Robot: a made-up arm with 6 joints.
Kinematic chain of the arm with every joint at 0, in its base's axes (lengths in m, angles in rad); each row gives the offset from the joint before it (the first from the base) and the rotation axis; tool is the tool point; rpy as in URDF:
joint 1: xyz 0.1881 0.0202 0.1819 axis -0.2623 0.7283 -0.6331
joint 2: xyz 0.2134 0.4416 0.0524 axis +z
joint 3: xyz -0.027 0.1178 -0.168 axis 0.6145 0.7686 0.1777
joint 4: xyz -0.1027 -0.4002 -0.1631 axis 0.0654 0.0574 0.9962
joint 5: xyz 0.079 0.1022 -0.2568 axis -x
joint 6: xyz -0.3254 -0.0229 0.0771 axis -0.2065 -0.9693 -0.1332
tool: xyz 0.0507 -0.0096 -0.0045 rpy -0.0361 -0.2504 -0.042
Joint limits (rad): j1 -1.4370..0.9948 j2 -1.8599..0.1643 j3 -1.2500..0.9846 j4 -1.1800..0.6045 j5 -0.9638..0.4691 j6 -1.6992..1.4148
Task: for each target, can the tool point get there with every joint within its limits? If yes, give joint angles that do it. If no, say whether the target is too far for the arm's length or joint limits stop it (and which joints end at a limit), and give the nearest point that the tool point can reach.
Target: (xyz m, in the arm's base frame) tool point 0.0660 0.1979 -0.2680
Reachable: yes | joints -0.0357 -0.3619 -0.5801 0.2350 -0.2770 -0.4255
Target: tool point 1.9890 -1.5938 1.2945
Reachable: no: too far | nearest point 0.4515 0.0394 0.1009 | short by 2.541 m
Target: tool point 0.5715 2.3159 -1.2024
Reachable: no: too far | nearest point 0.4616 1.0147 -0.3635 | short by 1.552 m
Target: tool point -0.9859 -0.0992 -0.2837
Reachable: no: joint limits stop it (at a limit: joint 1, joint 2, joint 4, joint 5, joint 6) | nearest point -0.2289 0.1090 -0.1438 | short by 0.797 m
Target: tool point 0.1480 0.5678 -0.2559
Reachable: yes | joints -0.1195 -0.8535 -0.0469 -0.6555 -0.0413 0.4992
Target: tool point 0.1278 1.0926 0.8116
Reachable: no: joint limits stop it (at a limit: joint 2, joint 3, joint 5, joint 6) | nearest point 0.0334 0.9997 0.2798 | short by 0.548 m
